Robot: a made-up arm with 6 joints. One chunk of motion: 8 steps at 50 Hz.
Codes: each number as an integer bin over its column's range. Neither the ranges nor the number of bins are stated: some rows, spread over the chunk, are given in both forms.
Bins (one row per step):
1: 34 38 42 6 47 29
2: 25 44 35 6 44 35
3: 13 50 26 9 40 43
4: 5 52 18 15 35 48
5: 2 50 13 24 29 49
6: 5 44 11 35 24 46
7: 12 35 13 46 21 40
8: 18 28 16 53 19 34
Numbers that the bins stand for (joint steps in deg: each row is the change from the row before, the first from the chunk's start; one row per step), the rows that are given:
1: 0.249 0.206 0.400 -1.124 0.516 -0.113
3: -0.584 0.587 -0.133 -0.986 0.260 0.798
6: -0.902 0.397 -0.633 0.211 -0.324 0.994
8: -0.386 -0.111 -0.467 1.040 -0.506 0.213
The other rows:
2: -0.108 0.397 0.167 -1.124 0.406 0.278
4: -0.902 0.651 -0.400 -0.710 0.078 1.124
5: -1.021 0.587 -0.567 -0.295 -0.141 1.189
7: -0.624 0.111 -0.567 0.717 -0.433 0.603

